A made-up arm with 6 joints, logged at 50 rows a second.
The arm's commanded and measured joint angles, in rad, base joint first. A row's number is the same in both.
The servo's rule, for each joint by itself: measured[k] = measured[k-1] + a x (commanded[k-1-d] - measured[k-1]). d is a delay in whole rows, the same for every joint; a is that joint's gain. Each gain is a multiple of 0.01, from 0.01 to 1. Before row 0 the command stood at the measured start. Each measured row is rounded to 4 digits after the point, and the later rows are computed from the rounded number. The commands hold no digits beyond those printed.
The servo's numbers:
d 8
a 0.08 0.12 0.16 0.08 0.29 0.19
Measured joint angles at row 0: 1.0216, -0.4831, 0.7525, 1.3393, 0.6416, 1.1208
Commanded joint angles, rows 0 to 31: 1.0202, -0.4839, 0.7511, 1.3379, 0.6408, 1.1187; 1.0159, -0.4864, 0.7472, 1.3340, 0.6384, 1.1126; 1.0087, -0.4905, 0.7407, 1.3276, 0.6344, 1.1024; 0.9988, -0.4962, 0.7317, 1.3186, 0.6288, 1.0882; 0.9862, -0.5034, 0.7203, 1.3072, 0.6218, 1.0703; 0.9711, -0.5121, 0.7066, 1.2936, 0.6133, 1.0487; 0.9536, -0.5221, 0.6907, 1.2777, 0.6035, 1.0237; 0.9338, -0.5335, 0.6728, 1.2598, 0.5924, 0.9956; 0.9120, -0.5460, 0.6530, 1.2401, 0.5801, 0.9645; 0.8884, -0.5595, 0.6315, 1.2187, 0.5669, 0.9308; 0.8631, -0.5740, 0.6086, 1.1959, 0.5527, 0.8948; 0.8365, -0.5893, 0.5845, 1.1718, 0.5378, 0.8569; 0.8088, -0.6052, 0.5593, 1.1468, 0.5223, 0.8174; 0.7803, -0.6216, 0.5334, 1.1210, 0.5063, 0.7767; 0.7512, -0.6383, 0.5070, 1.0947, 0.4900, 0.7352; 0.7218, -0.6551, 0.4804, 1.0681, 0.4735, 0.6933; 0.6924, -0.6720, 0.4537, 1.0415, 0.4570, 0.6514; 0.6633, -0.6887, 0.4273, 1.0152, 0.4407, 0.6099; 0.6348, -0.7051, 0.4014, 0.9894, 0.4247, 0.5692; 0.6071, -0.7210, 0.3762, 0.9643, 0.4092, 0.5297; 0.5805, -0.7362, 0.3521, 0.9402, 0.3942, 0.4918; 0.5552, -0.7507, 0.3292, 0.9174, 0.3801, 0.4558; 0.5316, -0.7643, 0.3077, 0.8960, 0.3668, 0.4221; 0.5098, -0.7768, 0.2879, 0.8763, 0.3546, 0.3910; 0.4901, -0.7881, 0.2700, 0.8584, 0.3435, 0.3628; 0.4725, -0.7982, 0.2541, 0.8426, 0.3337, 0.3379; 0.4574, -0.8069, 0.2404, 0.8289, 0.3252, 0.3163; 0.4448, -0.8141, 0.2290, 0.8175, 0.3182, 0.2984; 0.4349, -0.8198, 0.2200, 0.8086, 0.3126, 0.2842; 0.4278, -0.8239, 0.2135, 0.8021, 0.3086, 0.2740; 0.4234, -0.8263, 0.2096, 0.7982, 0.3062, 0.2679; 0.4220, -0.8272, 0.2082, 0.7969, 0.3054, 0.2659
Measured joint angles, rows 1 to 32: 1.0216, -0.4831, 0.7525, 1.3393, 0.6416, 1.1208; 1.0216, -0.4831, 0.7525, 1.3393, 0.6416, 1.1208; 1.0216, -0.4831, 0.7525, 1.3393, 0.6416, 1.1208; 1.0216, -0.4831, 0.7525, 1.3393, 0.6416, 1.1208; 1.0216, -0.4831, 0.7525, 1.3393, 0.6416, 1.1208; 1.0216, -0.4831, 0.7525, 1.3393, 0.6416, 1.1208; 1.0216, -0.4831, 0.7525, 1.3393, 0.6416, 1.1208; 1.0216, -0.4831, 0.7525, 1.3393, 0.6416, 1.1208; 1.0215, -0.4832, 0.7523, 1.3392, 0.6414, 1.1204; 1.0211, -0.4836, 0.7515, 1.3388, 0.6405, 1.1189; 1.0201, -0.4844, 0.7498, 1.3379, 0.6387, 1.1158; 1.0184, -0.4858, 0.7469, 1.3364, 0.6358, 1.1106; 1.0158, -0.4879, 0.7426, 1.3341, 0.6317, 1.1029; 1.0122, -0.4908, 0.7368, 1.3309, 0.6264, 1.0926; 1.0075, -0.4946, 0.7294, 1.3266, 0.6198, 1.0795; 1.0016, -0.4993, 0.7203, 1.3213, 0.6119, 1.0636; 0.9944, -0.5049, 0.7095, 1.3148, 0.6027, 1.0448; 0.9859, -0.5115, 0.6970, 1.3071, 0.5923, 1.0231; 0.9761, -0.5190, 0.6829, 1.2982, 0.5808, 0.9987; 0.9649, -0.5274, 0.6672, 1.2881, 0.5683, 0.9718; 0.9524, -0.5367, 0.6499, 1.2768, 0.5550, 0.9425; 0.9386, -0.5469, 0.6313, 1.2643, 0.5409, 0.9110; 0.9236, -0.5579, 0.6114, 1.2507, 0.5261, 0.8776; 0.9075, -0.5696, 0.5904, 1.2361, 0.5108, 0.8426; 0.8903, -0.5819, 0.5685, 1.2205, 0.4952, 0.8063; 0.8721, -0.5947, 0.5459, 1.2041, 0.4794, 0.7690; 0.8531, -0.6079, 0.5228, 1.1869, 0.4635, 0.7310; 0.8334, -0.6215, 0.4993, 1.1691, 0.4478, 0.6928; 0.8132, -0.6353, 0.4757, 1.1508, 0.4323, 0.6546; 0.7926, -0.6491, 0.4523, 1.1321, 0.4172, 0.6168; 0.7717, -0.6629, 0.4292, 1.1132, 0.4026, 0.5798; 0.7507, -0.6766, 0.4066, 1.0942, 0.3887, 0.5439
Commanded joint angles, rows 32 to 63: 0.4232, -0.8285, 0.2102, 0.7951, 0.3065, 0.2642; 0.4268, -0.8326, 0.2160, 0.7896, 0.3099, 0.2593; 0.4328, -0.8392, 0.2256, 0.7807, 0.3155, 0.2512; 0.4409, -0.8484, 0.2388, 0.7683, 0.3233, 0.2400; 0.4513, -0.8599, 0.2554, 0.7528, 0.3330, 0.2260; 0.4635, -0.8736, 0.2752, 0.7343, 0.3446, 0.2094; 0.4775, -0.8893, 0.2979, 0.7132, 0.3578, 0.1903; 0.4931, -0.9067, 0.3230, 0.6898, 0.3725, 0.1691; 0.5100, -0.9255, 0.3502, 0.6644, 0.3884, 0.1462; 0.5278, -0.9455, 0.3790, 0.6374, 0.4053, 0.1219; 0.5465, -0.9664, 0.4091, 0.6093, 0.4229, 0.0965; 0.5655, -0.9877, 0.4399, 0.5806, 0.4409, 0.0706; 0.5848, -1.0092, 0.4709, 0.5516, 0.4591, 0.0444; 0.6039, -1.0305, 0.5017, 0.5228, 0.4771, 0.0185; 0.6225, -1.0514, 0.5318, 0.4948, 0.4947, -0.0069; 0.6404, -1.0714, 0.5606, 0.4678, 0.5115, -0.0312; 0.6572, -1.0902, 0.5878, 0.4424, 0.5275, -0.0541; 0.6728, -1.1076, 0.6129, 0.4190, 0.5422, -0.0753; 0.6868, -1.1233, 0.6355, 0.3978, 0.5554, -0.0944; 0.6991, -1.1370, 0.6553, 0.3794, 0.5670, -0.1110; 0.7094, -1.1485, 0.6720, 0.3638, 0.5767, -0.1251; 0.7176, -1.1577, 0.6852, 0.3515, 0.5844, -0.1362; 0.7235, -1.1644, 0.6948, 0.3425, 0.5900, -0.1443; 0.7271, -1.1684, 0.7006, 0.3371, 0.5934, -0.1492; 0.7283, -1.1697, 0.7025, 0.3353, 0.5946, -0.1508; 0.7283, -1.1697, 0.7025, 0.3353, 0.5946, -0.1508; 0.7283, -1.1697, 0.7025, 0.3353, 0.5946, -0.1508; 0.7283, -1.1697, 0.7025, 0.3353, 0.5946, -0.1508; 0.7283, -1.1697, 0.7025, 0.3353, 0.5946, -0.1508; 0.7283, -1.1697, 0.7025, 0.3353, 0.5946, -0.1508; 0.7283, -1.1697, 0.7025, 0.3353, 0.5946, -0.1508; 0.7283, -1.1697, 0.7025, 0.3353, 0.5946, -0.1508
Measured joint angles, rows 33 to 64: 0.7299, -0.6900, 0.3847, 1.0753, 0.3756, 0.5095; 0.7093, -0.7030, 0.3638, 1.0567, 0.3634, 0.4769; 0.6891, -0.7155, 0.3441, 1.0385, 0.3523, 0.4464; 0.6696, -0.7273, 0.3257, 1.0208, 0.3424, 0.4183; 0.6508, -0.7384, 0.3088, 1.0038, 0.3338, 0.3928; 0.6330, -0.7487, 0.2936, 0.9877, 0.3265, 0.3702; 0.6162, -0.7580, 0.2802, 0.9725, 0.3206, 0.3508; 0.6007, -0.7663, 0.2687, 0.9585, 0.3162, 0.3347; 0.5865, -0.7738, 0.2593, 0.9454, 0.3134, 0.3213; 0.5737, -0.7809, 0.2524, 0.9329, 0.3124, 0.3095; 0.5624, -0.7879, 0.2481, 0.9207, 0.3133, 0.2984; 0.5527, -0.7952, 0.2466, 0.9085, 0.3162, 0.2873; 0.5446, -0.8030, 0.2480, 0.8960, 0.3211, 0.2757; 0.5381, -0.8115, 0.2524, 0.8831, 0.3279, 0.2631; 0.5333, -0.8208, 0.2597, 0.8695, 0.3366, 0.2493; 0.5301, -0.8311, 0.2698, 0.8551, 0.3470, 0.2341; 0.5285, -0.8424, 0.2827, 0.8398, 0.3590, 0.2174; 0.5284, -0.8548, 0.2981, 0.8236, 0.3724, 0.1993; 0.5298, -0.8682, 0.3159, 0.8065, 0.3870, 0.1798; 0.5327, -0.8825, 0.3357, 0.7884, 0.4026, 0.1591; 0.5369, -0.8977, 0.3573, 0.7695, 0.4190, 0.1373; 0.5423, -0.9136, 0.3804, 0.7498, 0.4358, 0.1147; 0.5487, -0.9301, 0.4046, 0.7294, 0.4529, 0.0916; 0.5560, -0.9471, 0.4296, 0.7085, 0.4699, 0.0683; 0.5641, -0.9643, 0.4549, 0.6872, 0.4866, 0.0450; 0.5728, -0.9815, 0.4802, 0.6657, 0.5027, 0.0221; 0.5819, -0.9985, 0.5050, 0.6443, 0.5180, 0.0000; 0.5913, -1.0151, 0.5290, 0.6231, 0.5322, -0.0211; 0.6007, -1.0311, 0.5519, 0.6024, 0.5451, -0.0409; 0.6101, -1.0463, 0.5732, 0.5823, 0.5565, -0.0590; 0.6192, -1.0605, 0.5927, 0.5631, 0.5662, -0.0752; 0.6278, -1.0734, 0.6100, 0.5450, 0.5741, -0.0893
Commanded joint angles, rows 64 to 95: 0.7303, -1.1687, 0.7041, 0.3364, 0.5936, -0.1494; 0.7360, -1.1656, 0.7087, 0.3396, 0.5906, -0.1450; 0.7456, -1.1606, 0.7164, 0.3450, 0.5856, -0.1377; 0.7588, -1.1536, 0.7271, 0.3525, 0.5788, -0.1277; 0.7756, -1.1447, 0.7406, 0.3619, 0.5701, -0.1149; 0.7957, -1.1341, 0.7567, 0.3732, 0.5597, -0.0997; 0.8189, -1.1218, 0.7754, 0.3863, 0.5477, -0.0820; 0.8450, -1.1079, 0.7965, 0.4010, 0.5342, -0.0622; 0.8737, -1.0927, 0.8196, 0.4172, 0.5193, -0.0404; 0.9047, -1.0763, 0.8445, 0.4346, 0.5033, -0.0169; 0.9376, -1.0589, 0.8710, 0.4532, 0.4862, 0.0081; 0.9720, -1.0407, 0.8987, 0.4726, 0.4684, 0.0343; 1.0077, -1.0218, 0.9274, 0.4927, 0.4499, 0.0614; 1.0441, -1.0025, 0.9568, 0.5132, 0.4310, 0.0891; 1.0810, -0.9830, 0.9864, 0.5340, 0.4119, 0.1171; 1.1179, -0.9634, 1.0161, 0.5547, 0.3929, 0.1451; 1.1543, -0.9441, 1.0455, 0.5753, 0.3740, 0.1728; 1.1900, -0.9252, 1.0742, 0.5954, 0.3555, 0.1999; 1.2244, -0.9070, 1.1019, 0.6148, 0.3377, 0.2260; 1.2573, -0.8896, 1.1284, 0.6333, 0.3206, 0.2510; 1.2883, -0.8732, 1.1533, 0.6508, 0.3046, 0.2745; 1.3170, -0.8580, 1.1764, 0.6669, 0.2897, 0.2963; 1.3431, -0.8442, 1.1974, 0.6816, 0.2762, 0.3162; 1.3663, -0.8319, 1.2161, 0.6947, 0.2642, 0.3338; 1.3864, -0.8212, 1.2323, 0.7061, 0.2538, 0.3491; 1.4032, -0.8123, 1.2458, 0.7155, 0.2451, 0.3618; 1.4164, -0.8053, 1.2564, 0.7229, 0.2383, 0.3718; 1.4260, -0.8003, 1.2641, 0.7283, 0.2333, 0.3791; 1.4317, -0.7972, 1.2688, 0.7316, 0.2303, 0.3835; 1.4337, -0.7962, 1.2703, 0.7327, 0.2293, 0.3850; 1.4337, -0.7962, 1.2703, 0.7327, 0.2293, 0.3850; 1.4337, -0.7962, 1.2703, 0.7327, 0.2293, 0.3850
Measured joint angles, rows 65 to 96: 0.6358, -1.0850, 0.6248, 0.5282, 0.5800, -0.1010; 0.6432, -1.0952, 0.6372, 0.5128, 0.5842, -0.1105; 0.6500, -1.1041, 0.6476, 0.4986, 0.5872, -0.1182; 0.6563, -1.1120, 0.6564, 0.4855, 0.5893, -0.1244; 0.6621, -1.1189, 0.6638, 0.4735, 0.5908, -0.1294; 0.6674, -1.1250, 0.6700, 0.4624, 0.5919, -0.1335; 0.6723, -1.1304, 0.6752, 0.4522, 0.5927, -0.1368; 0.6768, -1.1351, 0.6796, 0.4428, 0.5933, -0.1395; 0.6811, -1.1391, 0.6835, 0.4343, 0.5934, -0.1414; 0.6855, -1.1423, 0.6875, 0.4267, 0.5926, -0.1421; 0.6903, -1.1445, 0.6921, 0.4202, 0.5906, -0.1413; 0.6958, -1.1456, 0.6977, 0.4148, 0.5872, -0.1387; 0.7022, -1.1455, 0.7046, 0.4106, 0.5822, -0.1342; 0.7097, -1.1441, 0.7129, 0.4076, 0.5757, -0.1276; 0.7184, -1.1414, 0.7229, 0.4059, 0.5676, -0.1189; 0.7285, -1.1374, 0.7347, 0.4055, 0.5579, -0.1081; 0.7401, -1.1320, 0.7483, 0.4064, 0.5467, -0.0952; 0.7533, -1.1253, 0.7637, 0.4087, 0.5341, -0.0803; 0.7680, -1.1173, 0.7809, 0.4123, 0.5202, -0.0635; 0.7843, -1.1081, 0.7997, 0.4171, 0.5052, -0.0449; 0.8022, -1.0977, 0.8201, 0.4231, 0.4892, -0.0247; 0.8216, -1.0863, 0.8420, 0.4303, 0.4723, -0.0031; 0.8424, -1.0739, 0.8651, 0.4386, 0.4548, 0.0197; 0.8644, -1.0606, 0.8893, 0.4479, 0.4368, 0.0435; 0.8876, -1.0466, 0.9143, 0.4581, 0.4186, 0.0681; 0.9118, -1.0320, 0.9399, 0.4691, 0.4003, 0.0931; 0.9368, -1.0170, 0.9658, 0.4808, 0.3821, 0.1184; 0.9624, -1.0017, 0.9918, 0.4930, 0.3643, 0.1436; 0.9885, -0.9863, 1.0176, 0.5056, 0.3470, 0.1685; 1.0148, -0.9709, 1.0430, 0.5185, 0.3304, 0.1928; 1.0411, -0.9557, 1.0677, 0.5315, 0.3147, 0.2162; 1.0671, -0.9408, 1.0914, 0.5446, 0.3001, 0.2385
